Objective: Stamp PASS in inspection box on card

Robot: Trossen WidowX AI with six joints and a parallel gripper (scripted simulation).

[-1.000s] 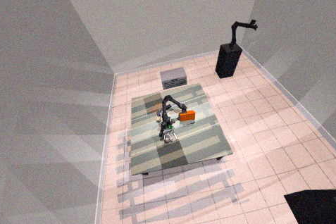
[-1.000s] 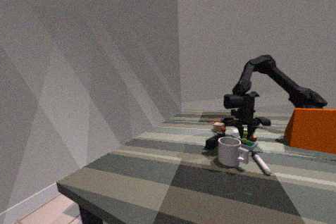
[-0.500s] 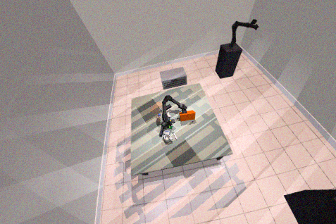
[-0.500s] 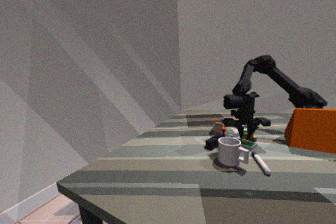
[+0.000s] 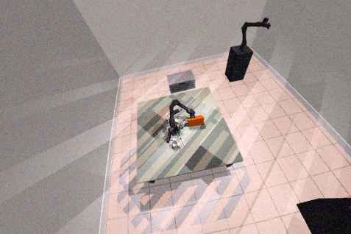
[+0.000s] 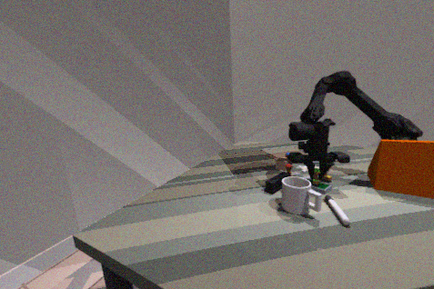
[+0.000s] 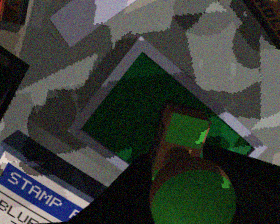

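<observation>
My gripper tip is now right at the green-knobbed stamp. From my gripper tip the other things lie so: yellow-knobbed stamp (80 mm to the right, 30 mm behind, 20 mm below); then green ink pad (30 mm below); then red-topped stamp (100 mm ahead, 60 mm to the right, 20 mm below).
</observation>
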